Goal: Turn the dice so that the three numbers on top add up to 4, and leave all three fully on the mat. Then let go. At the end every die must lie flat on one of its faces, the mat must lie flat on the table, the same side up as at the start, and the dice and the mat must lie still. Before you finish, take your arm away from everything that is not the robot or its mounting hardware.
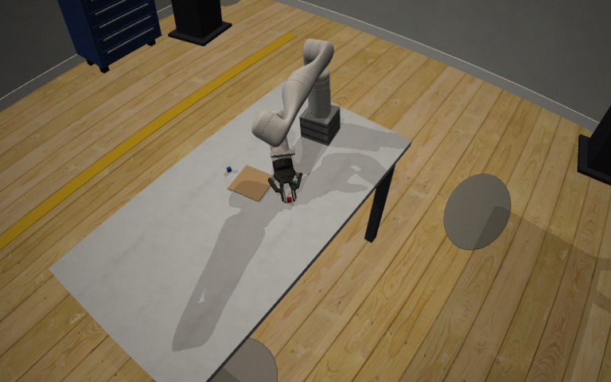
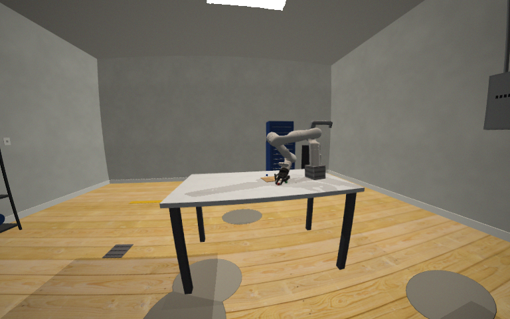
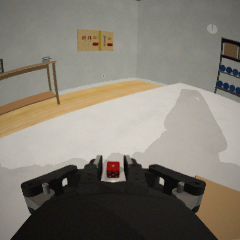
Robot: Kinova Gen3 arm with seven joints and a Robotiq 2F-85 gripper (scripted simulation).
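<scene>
Now: the red die 1 cm below my hand. Also, from my hand: blue die 28 cm to the right, 1 cm below, 1 cm behind; then tan mat 17 cm to the right, 2 cm below; then green die 8 cm behind, 2 cm to the right, 1 cm below.
</scene>
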